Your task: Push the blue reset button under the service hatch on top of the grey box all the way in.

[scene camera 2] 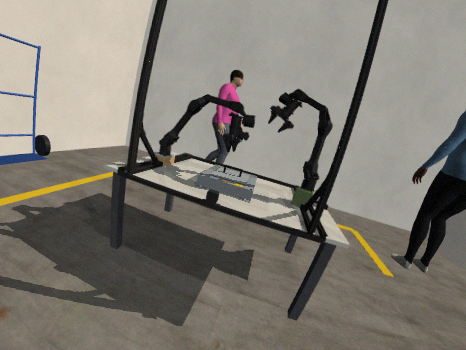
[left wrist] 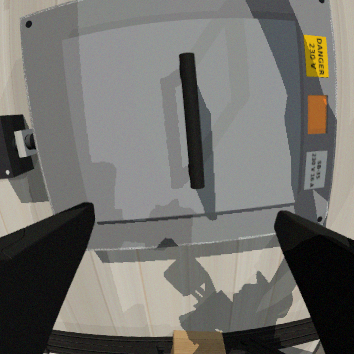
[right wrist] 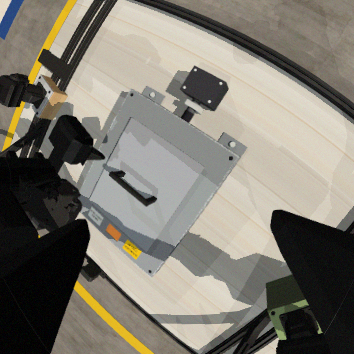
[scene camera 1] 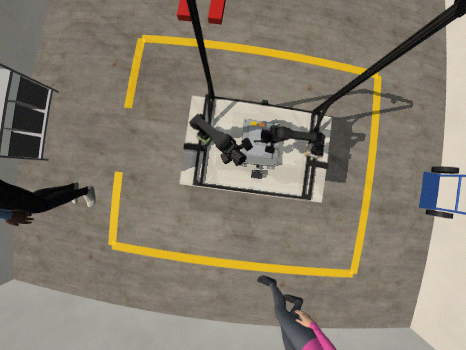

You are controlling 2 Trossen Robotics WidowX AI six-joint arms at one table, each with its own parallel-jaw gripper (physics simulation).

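Observation:
The grey box (scene camera 2: 225,187) (left wrist: 47,100) (right wrist: 220,170) lies on the table. Its service hatch (left wrist: 130,125) (right wrist: 172,175) is shut flat on top, with a black bar handle (left wrist: 192,120) (right wrist: 132,190). The blue reset button does not show in any view; the closed hatch covers what lies under it. My left gripper (scene camera 2: 236,145) (left wrist: 187,216) is open and empty, pointing down above the box, near the handle's lower end in the left wrist view. My right gripper (scene camera 2: 276,126) (right wrist: 180,224) is open and empty, higher and off to the right of the box in scene camera 2.
A black block (left wrist: 11,162) (right wrist: 205,87) with a short plug stands beside one edge of the box. A yellow danger label (left wrist: 316,56) (right wrist: 132,249) and an orange patch (left wrist: 317,115) (right wrist: 114,232) are on the box's top. Black frame bars run along the table edges. People stand beyond the table.

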